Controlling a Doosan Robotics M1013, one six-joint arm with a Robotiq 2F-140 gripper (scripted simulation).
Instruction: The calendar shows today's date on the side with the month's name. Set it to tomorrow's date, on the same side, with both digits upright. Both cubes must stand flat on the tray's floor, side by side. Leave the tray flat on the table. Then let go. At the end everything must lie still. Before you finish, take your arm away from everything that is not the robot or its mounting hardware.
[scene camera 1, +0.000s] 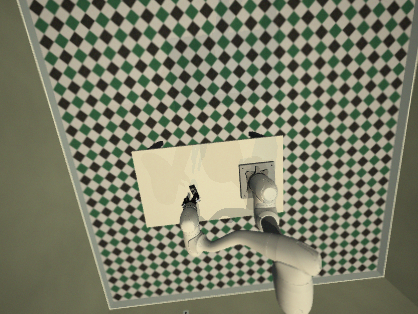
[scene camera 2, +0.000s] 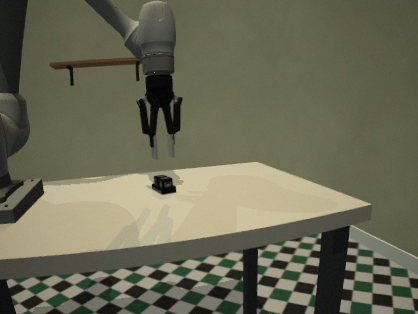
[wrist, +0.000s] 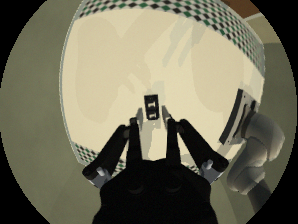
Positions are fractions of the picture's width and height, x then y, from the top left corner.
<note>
I see my gripper (scene camera 2: 0.39, 0.50).
My gripper also shows in the wrist view (wrist: 0.51, 0.50).
</note>
